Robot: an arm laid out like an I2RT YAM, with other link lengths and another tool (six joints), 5 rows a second.
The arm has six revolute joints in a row. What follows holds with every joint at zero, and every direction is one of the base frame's.
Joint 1 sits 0.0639 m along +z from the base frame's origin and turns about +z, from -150.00 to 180.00 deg.
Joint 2 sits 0.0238 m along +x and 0.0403 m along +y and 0.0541 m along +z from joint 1 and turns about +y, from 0.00 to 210.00 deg.
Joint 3 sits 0.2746 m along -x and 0.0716 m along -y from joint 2 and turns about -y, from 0.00 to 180.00 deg.
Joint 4 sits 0.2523 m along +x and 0.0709 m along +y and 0.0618 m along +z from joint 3 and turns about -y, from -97.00 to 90.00 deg.
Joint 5 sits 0.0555 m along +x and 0.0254 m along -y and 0.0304 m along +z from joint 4 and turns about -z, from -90.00 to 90.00 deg.
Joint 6 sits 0.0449 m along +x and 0.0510 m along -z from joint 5 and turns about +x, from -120.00 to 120.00 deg.
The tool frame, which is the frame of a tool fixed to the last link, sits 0.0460 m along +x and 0.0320 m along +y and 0.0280 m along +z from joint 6; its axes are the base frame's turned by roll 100.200, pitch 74.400 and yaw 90.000 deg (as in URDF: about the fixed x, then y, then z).
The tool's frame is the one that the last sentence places.
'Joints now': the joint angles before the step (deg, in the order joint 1, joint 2, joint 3, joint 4, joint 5, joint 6). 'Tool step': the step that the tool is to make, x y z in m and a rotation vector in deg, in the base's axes. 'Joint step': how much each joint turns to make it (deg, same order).
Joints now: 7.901 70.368 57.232 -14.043 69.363 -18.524
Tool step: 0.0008 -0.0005 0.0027 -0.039 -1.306 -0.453
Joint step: -0.001 -0.006 -0.006 1.269 0.502 0.020
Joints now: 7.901 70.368 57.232 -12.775 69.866 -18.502
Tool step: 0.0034 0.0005 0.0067 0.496 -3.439 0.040
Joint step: -0.006 0.017 0.008 3.489 -0.050 -0.005
